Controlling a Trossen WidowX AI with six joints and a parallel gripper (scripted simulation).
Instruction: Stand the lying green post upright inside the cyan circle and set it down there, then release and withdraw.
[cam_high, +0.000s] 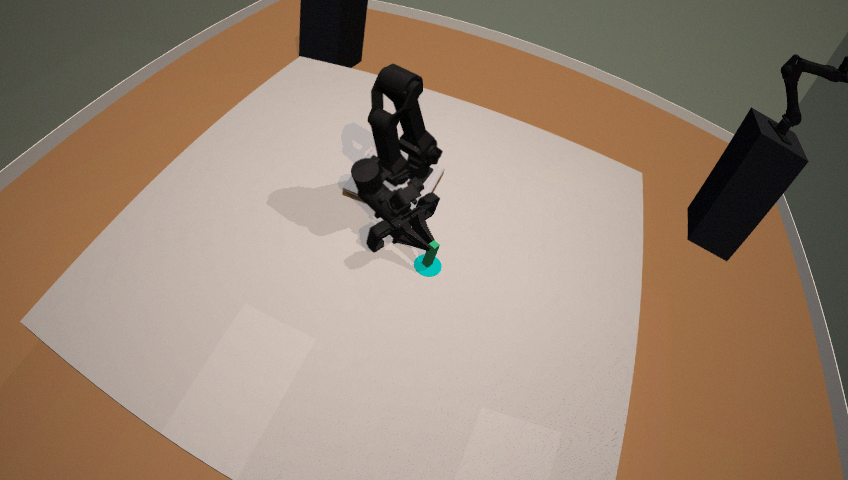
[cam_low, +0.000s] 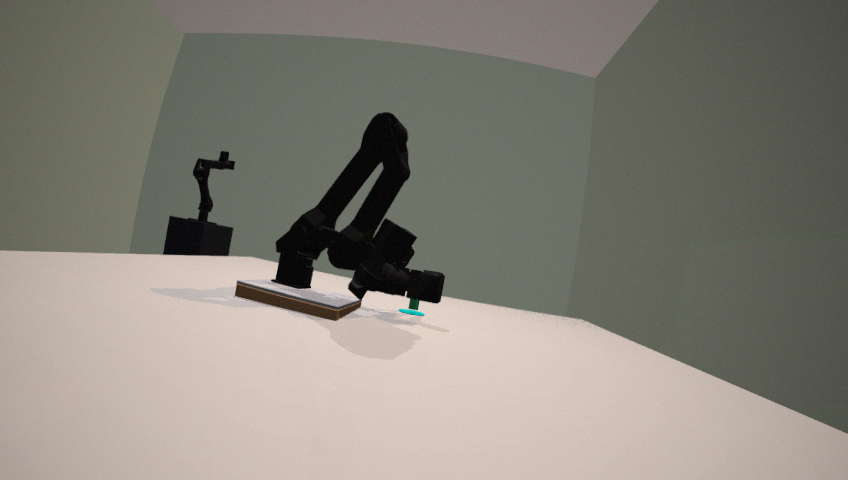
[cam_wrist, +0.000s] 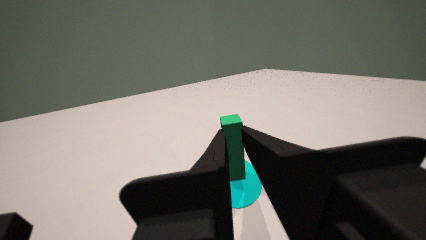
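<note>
Now: gripper tip 6 cm above the cyan circle. Round my gripper tip: green post: 2 cm below.
</note>
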